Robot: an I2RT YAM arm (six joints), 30 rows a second.
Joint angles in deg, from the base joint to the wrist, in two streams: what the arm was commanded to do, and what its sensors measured. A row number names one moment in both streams.
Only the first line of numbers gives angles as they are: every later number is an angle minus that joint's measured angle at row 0.
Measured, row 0:
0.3, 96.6, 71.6, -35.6, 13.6, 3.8
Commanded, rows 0 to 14:
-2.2, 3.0, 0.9, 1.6, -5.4, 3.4
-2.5, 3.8, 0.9, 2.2, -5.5, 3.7
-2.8, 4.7, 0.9, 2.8, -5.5, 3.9
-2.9, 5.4, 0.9, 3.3, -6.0, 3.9
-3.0, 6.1, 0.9, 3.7, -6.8, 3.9
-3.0, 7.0, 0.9, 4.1, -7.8, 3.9
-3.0, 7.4, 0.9, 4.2, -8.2, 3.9
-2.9, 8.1, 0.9, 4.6, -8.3, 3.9
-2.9, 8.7, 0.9, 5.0, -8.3, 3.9
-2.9, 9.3, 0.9, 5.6, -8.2, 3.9
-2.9, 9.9, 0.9, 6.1, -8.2, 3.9
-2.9, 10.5, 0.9, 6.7, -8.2, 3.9
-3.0, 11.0, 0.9, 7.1, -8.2, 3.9
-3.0, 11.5, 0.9, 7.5, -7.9, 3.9
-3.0, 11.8, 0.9, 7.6, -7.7, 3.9
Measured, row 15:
-2.8, 9.9, 0.0, 7.0, -7.2, 2.5
